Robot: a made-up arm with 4 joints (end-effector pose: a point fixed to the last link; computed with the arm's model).
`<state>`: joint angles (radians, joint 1 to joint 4).
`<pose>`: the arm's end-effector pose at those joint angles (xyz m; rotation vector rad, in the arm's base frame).
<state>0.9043 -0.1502 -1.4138 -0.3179</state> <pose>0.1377 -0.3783 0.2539 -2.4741 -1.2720 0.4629</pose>
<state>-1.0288 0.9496 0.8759 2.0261</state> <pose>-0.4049 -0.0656 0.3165 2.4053 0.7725 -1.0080</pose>
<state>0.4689 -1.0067 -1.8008 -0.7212</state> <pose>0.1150 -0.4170 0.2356 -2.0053 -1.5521 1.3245</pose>
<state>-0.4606 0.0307 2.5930 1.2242</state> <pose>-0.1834 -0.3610 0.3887 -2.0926 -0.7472 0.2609</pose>
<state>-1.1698 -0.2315 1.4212 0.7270</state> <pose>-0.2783 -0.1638 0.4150 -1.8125 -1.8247 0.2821</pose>
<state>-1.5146 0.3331 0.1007 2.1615</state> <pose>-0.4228 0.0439 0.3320 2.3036 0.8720 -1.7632</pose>
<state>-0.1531 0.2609 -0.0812 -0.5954</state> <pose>-0.4041 -0.3015 0.3798 -2.6438 1.6653 0.0283</pose>
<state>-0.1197 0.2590 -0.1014 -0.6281</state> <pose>-0.3961 -0.3137 0.3795 -2.7135 1.5633 0.0633</pose>
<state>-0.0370 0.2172 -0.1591 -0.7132</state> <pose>-0.3683 -0.3443 0.3850 2.8391 -1.2669 -0.1976</pose>
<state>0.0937 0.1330 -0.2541 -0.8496</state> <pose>-0.3117 -0.3871 0.3931 2.9295 -0.7512 -0.4111</pose>
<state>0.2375 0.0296 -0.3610 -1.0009</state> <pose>-0.2349 -0.4213 0.3968 2.9128 -0.1648 -0.6207</pose>
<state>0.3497 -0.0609 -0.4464 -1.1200</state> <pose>-0.1663 -0.4354 0.3951 2.8144 0.2925 -0.7642</pose>
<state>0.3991 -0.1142 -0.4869 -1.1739</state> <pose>-0.1323 -0.4371 0.3937 2.7401 0.4968 -0.8341</pose>
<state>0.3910 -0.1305 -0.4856 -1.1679</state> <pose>-0.1329 -0.4362 0.3963 2.7353 0.4778 -0.8536</pose>
